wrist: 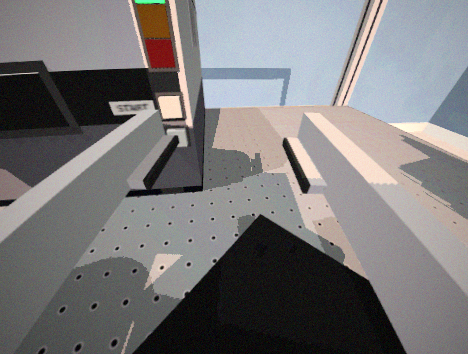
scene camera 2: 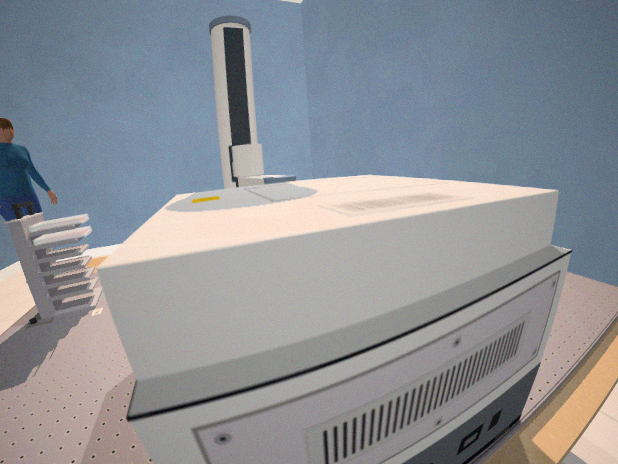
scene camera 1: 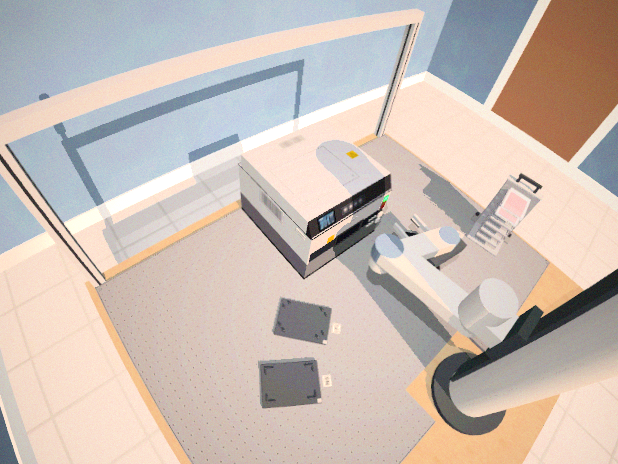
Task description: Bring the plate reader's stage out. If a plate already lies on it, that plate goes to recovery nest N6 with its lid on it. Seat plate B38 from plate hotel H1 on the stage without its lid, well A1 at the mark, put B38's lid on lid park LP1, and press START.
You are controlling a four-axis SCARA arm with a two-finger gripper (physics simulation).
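Pixels of known places: gripper, between the fingertips: [wrist: 230,127] [scene camera 1: 404,220]; arm's base, origin of its link: [scene camera 1: 468,392].
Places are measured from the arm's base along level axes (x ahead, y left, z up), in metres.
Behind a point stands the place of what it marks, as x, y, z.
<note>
The plate reader [scene camera 1: 285,175] {0.818, 0.087, 0.297} [scene camera 2: 340,270] {0.971, -0.103, 0.276} stands at the back. In the wrist view its START label [wrist: 131,107] {0.613, -0.145, 0.130} is beside a pale square button [wrist: 170,106] {0.606, -0.183, 0.131}, with a second button [wrist: 176,136] below. My gripper [scene camera 1: 404,221] {0.536, -0.231, 0.137} [wrist: 230,127] {0.536, -0.231, 0.137} is shut to its narrow setting, empty, low at the reader's front right corner. Its left finger overlaps the buttons in view; contact cannot be told. The stage cannot be made out. Hotel H1 [scene camera 1: 487,225] {0.320, -0.508, 0.125} [scene camera 2: 32,272] {0.374, -0.620, 0.145} holds plates in its top levels, including a pink-topped plate [scene camera 1: 515,205] {0.289, -0.534, 0.254}. Two dark nests [scene camera 1: 302,321] {0.504, 0.250, 0.022} [scene camera 1: 289,383] {0.384, 0.400, 0.025} carry labels too small to read.
A green lamp [scene camera 1: 385,198] {0.611, -0.179, 0.214} [wrist: 150,1] {0.611, -0.183, 0.203} glows on the reader. A black block-like shape [wrist: 280,300] {0.460, -0.248, 0.073} is below the fingers in the wrist view. The arm's column [scene camera 1: 540,355] {0.044, 0.061, 0.422} [scene camera 2: 237,90] {0.077, 0.000, 0.613} rises beside the deck. A frame [scene camera 1: 215,55] {1.004, 0.184, 0.617} runs behind the reader. A person [scene camera 2: 15,165] stands beyond the hotel.
</note>
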